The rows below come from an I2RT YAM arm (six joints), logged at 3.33 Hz.
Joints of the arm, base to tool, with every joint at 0 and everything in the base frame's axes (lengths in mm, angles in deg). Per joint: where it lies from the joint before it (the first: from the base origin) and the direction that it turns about. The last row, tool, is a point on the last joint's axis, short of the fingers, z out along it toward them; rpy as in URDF.
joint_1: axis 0 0 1 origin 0.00 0.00 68.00
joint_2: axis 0 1 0 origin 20.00 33.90 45.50
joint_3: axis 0 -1 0 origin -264.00 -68.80 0.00
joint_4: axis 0 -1 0 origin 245.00 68.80 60.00
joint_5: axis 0 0 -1 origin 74.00 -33.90 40.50
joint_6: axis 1 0 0 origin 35.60 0.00 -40.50
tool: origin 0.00 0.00 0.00 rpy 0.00 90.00 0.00
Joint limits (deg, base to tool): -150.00..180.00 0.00..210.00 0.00..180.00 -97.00..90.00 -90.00..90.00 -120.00..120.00
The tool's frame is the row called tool.
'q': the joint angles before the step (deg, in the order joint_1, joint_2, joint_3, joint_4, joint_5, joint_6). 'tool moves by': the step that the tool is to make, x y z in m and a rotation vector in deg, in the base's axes. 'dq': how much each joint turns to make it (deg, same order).
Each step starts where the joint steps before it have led.
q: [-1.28, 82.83, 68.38, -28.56, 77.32, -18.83]
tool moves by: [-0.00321, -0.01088, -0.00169, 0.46, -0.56, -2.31]
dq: [-2.12, 0.00, 0.00, -1.59, -0.20, 2.18]
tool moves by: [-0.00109, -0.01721, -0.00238, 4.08, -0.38, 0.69]
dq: [-3.49, 0.00, 0.00, 0.07, -5.86, -0.06]
